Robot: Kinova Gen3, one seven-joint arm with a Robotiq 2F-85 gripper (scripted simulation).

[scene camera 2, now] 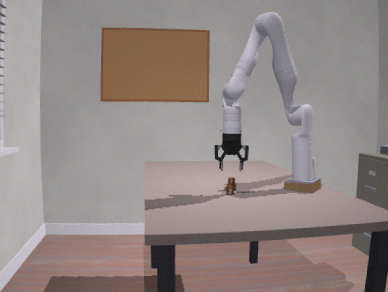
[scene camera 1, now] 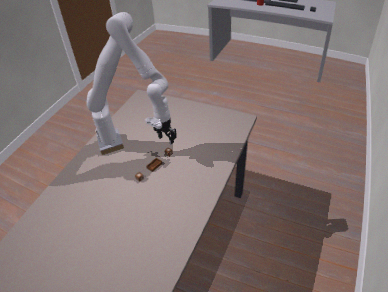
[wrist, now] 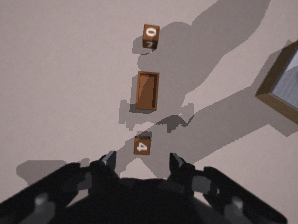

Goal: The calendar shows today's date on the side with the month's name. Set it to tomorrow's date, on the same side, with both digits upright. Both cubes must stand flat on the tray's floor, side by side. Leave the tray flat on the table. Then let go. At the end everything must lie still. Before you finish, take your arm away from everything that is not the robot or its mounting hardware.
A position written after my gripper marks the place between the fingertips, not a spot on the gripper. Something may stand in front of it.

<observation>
I see my gripper (wrist: 143,159) and a brown calendar tray (wrist: 147,84).
</observation>
